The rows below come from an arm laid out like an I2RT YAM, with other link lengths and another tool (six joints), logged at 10 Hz.
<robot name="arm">
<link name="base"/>
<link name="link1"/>
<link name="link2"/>
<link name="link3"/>
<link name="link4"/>
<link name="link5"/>
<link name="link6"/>
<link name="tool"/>
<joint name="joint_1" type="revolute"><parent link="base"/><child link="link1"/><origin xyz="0 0 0.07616" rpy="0 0 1.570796"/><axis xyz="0 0 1"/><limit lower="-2.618" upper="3.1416"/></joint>
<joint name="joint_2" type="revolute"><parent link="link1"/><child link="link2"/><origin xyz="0.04 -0.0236 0.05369" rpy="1.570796 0 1.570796"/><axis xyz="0 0 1"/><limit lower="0" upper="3.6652"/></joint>
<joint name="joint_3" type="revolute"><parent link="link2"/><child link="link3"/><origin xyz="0.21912 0 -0.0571" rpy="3.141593 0 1.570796"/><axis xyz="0 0 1"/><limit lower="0" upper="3.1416"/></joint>
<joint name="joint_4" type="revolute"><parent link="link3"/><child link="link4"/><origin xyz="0.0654 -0.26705 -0.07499" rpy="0 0 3.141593"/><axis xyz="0 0 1"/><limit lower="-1.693" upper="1.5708"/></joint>
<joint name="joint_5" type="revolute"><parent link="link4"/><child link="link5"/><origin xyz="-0.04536 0.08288 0.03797" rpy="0 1.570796 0"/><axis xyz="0 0 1"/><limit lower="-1.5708" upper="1.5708"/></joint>
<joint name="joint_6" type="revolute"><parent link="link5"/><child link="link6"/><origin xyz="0 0.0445 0.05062" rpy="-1.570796 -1.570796 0"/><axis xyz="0 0 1"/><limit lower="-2.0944" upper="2.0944"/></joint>
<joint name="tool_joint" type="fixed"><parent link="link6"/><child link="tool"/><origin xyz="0.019 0.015 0.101" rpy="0 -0.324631 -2.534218"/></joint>
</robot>
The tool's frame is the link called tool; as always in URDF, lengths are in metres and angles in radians.
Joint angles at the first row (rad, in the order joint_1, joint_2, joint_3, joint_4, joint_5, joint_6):
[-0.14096 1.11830 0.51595 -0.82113 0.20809 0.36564]
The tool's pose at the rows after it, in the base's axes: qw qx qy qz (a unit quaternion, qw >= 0); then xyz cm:
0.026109, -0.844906, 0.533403, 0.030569, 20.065, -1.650, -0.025
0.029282, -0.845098, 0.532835, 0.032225, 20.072, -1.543, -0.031
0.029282, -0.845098, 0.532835, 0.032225, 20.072, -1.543, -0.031
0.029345, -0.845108, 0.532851, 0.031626, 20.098, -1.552, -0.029
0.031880, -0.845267, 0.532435, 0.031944, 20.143, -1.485, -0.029
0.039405, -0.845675, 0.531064, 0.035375, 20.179, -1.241, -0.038
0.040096, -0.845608, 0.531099, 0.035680, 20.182, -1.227, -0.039
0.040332, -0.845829, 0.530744, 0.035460, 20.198, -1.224, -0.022
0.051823, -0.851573, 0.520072, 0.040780, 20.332, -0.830, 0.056
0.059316, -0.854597, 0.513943, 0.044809, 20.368, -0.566, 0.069
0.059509, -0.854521, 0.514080, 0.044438, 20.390, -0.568, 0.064
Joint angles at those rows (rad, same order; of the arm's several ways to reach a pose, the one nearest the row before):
[-0.14060 1.11828 0.51592 -0.82188 0.19741 0.36562]
[-0.14057 1.11828 0.51592 -0.82227 0.19017 0.36565]
[-0.14057 1.11828 0.51592 -0.82227 0.19017 0.36565]
[-0.14055 1.11833 0.51595 -0.82110 0.19055 0.36567]
[-0.14056 1.11829 0.51596 -0.81962 0.18559 0.36566]
[-0.14056 1.11831 0.51595 -0.81960 0.16881 0.36566]
[-0.14096 1.11833 0.51595 -0.81957 0.16727 0.36564]
[-0.14093 1.11793 0.51632 -0.81958 0.16690 0.36490]
[-0.14058 1.11795 0.51939 -0.81881 0.13790 0.34542]
[-0.14059 1.11793 0.51977 -0.81845 0.11883 0.33473]
[-0.14056 1.11832 0.51976 -0.81730 0.11883 0.33514]

